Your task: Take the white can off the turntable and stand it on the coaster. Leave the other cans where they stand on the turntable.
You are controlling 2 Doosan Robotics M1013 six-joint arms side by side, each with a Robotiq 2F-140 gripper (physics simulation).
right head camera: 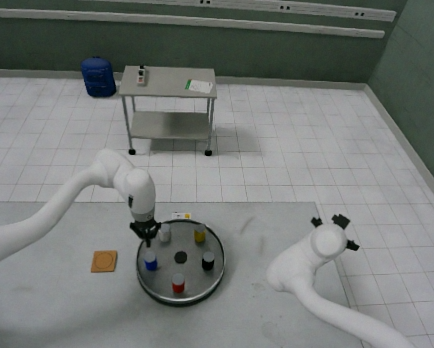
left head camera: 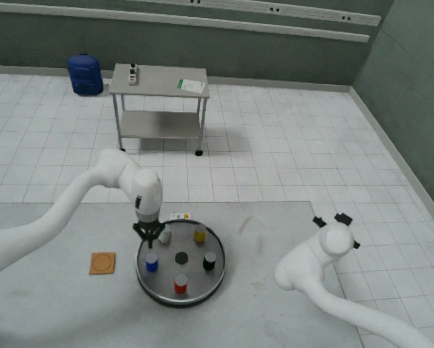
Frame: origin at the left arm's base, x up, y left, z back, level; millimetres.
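Seen in the pictures: left gripper, between the fingertips: (right head camera: pixel 148 245) (left head camera: pixel 150 245).
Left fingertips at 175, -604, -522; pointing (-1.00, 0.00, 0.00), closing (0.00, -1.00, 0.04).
Note:
Pixels of each thing's middle, then the offset from my left fingertips to it, as dx, dy, dz. "spot": a spot on its surface instead.
- white can, middle of its body: (left head camera: pixel 164 233) (right head camera: pixel 164 232) -78, -65, -105
- round grey turntable, a spot on its surface: (left head camera: pixel 200 281) (right head camera: pixel 198 281) spot: -122, -215, +125
- blue can, middle of its body: (left head camera: pixel 151 262) (right head camera: pixel 150 261) -78, -3, +39
- red can, middle of its body: (left head camera: pixel 180 284) (right head camera: pixel 178 283) -78, -124, +147
- black can, middle of its body: (left head camera: pixel 209 261) (right head camera: pixel 208 260) -78, -260, +52
- yellow can, middle of its body: (left head camera: pixel 199 232) (right head camera: pixel 199 232) -78, -232, -97
- square brown coaster, middle of its body: (left head camera: pixel 102 263) (right head camera: pixel 104 261) -169, +225, -17
- small label, a spot on its surface: (left head camera: pixel 180 216) (right head camera: pixel 181 216) spot: -116, -147, -223
The white can (left head camera: pixel 165 235) (right head camera: pixel 164 234) stands at the back left of the round grey turntable (left head camera: pixel 200 281) (right head camera: pixel 198 281). A blue can (left head camera: pixel 151 264) (right head camera: pixel 150 263), a red can (left head camera: pixel 180 286) (right head camera: pixel 178 286), a black can (left head camera: pixel 209 263) (right head camera: pixel 208 262) and a yellow can (left head camera: pixel 199 236) (right head camera: pixel 200 235) stand around it. The square brown coaster (left head camera: pixel 102 263) (right head camera: pixel 104 261) lies bare to the left of the turntable. My left gripper (left head camera: pixel 150 244) (right head camera: pixel 148 242) is shut and empty, pointing down beside the white can, at its left in the picture. My right gripper (left head camera: pixel 337 233) (right head camera: pixel 334 233) is open, far right, its fingertips partly hidden by its wrist.
A small label (left head camera: pixel 180 216) (right head camera: pixel 181 215) lies behind the turntable. A grey trolley (left head camera: pixel 159 94) (right head camera: pixel 167 94) stands on the tiled floor at the back, with a blue backpack (left head camera: pixel 85 75) (right head camera: pixel 98 77) to its left.

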